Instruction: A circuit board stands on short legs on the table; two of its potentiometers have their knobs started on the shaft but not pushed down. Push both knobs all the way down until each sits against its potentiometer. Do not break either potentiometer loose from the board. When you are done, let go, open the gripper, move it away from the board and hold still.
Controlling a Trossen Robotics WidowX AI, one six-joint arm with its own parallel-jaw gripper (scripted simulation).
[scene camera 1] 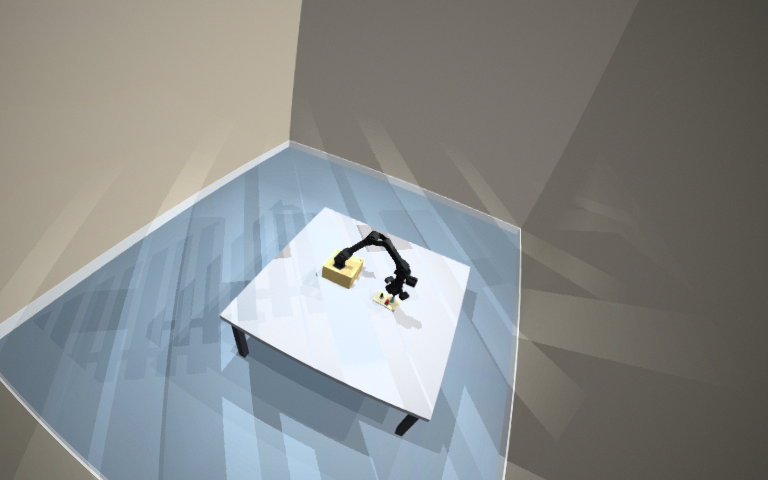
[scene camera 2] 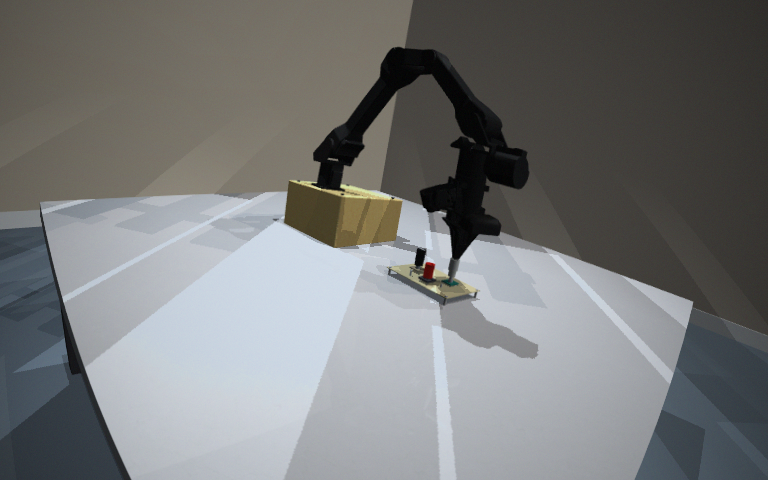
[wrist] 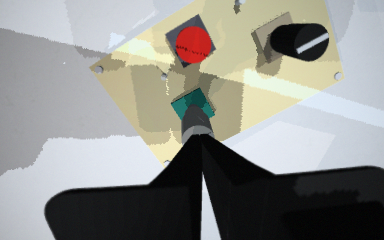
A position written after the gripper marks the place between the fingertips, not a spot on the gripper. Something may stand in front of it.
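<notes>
A grey knob (wrist: pixel 195 121) is visible in the wrist view, and the gripper (wrist: pixel 199 142) shares that view with it. Scene camera 2 shows the gripper (scene camera 2: pixel 455 259) too.
</notes>
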